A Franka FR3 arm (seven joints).
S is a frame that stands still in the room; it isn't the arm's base.
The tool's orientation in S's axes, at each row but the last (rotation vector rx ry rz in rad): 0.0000 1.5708 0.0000; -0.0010 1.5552 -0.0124; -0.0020 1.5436 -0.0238; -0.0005 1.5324 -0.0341; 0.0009 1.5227 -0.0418; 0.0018 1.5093 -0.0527; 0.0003 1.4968 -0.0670; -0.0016 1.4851 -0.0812; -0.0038 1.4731 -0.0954; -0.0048 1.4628 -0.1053; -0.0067 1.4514 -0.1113
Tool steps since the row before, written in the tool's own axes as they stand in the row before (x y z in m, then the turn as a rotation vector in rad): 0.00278 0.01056 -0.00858 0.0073 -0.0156 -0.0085; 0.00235 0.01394 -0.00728 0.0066 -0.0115 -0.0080; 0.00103 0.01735 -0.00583 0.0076 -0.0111 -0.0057; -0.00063 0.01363 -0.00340 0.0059 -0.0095 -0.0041; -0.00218 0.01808 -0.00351 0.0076 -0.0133 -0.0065; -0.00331 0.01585 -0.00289 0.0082 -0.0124 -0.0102; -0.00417 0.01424 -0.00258 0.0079 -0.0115 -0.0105; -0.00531 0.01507 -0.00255 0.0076 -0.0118 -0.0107; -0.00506 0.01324 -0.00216 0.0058 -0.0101 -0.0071; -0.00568 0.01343 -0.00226 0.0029 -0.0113 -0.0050; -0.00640 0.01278 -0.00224 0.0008 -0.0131 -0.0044
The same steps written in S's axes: -0.00858 0.01056 -0.00278 -0.0085 -0.0156 -0.0073; -0.00714 0.01397 -0.00258 -0.0080 -0.0115 -0.0066; -0.00555 0.01741 -0.00147 -0.0056 -0.0111 -0.0076; -0.00312 0.01371 0.00020 -0.0041 -0.0095 -0.0058; -0.00310 0.01822 0.00155 -0.0065 -0.0133 -0.0076; -0.00251 0.01604 0.00262 -0.0101 -0.0123 -0.0084; -0.00223 0.01451 0.00338 -0.0104 -0.0114 -0.0082; -0.00218 0.01545 0.00429 -0.0106 -0.0117 -0.0079; -0.00180 0.01365 0.00401 -0.0071 -0.0101 -0.0058; -0.00191 0.01393 0.00448 -0.0054 -0.0112 -0.0027; -0.00204 0.01337 0.00515 -0.0052 -0.0128 -0.0004
